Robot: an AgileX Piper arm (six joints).
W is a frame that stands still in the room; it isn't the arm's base.
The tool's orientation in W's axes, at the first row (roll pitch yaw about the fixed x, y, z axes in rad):
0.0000 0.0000 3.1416
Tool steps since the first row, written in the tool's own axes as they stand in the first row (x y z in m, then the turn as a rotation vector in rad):
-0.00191 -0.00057 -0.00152 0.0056 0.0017 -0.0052
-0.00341 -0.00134 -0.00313 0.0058 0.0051 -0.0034
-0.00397 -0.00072 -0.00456 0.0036 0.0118 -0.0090
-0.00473 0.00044 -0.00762 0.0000 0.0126 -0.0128
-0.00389 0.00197 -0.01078 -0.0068 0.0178 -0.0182
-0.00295 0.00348 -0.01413 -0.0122 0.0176 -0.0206
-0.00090 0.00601 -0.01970 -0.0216 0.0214 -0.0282
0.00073 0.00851 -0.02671 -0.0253 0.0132 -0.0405
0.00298 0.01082 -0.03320 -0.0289 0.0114 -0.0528
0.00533 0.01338 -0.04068 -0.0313 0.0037 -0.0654
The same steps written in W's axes. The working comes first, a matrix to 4 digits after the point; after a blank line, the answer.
The tool's axes in the first row as the columns of a matrix, in W's axes (used below as rounded here):
-1.0000 0.0000 0.0000
0.0000 -1.0000 0.0000
0.0000 0.0000 1.0000

0.00191 0.00057 -0.00152 -0.0056 -0.0017 -0.0052
0.00341 0.00134 -0.00313 -0.0058 -0.0051 -0.0034
0.00397 0.00072 -0.00456 -0.0036 -0.0118 -0.0090
0.00473 -0.00044 -0.00762 0.0000 -0.0126 -0.0128
0.00389 -0.00197 -0.01078 0.0068 -0.0178 -0.0182
0.00295 -0.00348 -0.01413 0.0122 -0.0176 -0.0206
0.00090 -0.00601 -0.01970 0.0216 -0.0214 -0.0282
-0.00073 -0.00851 -0.02671 0.0253 -0.0132 -0.0405
-0.00298 -0.01082 -0.03320 0.0289 -0.0114 -0.0528
-0.00533 -0.01338 -0.04068 0.0313 -0.0037 -0.0654

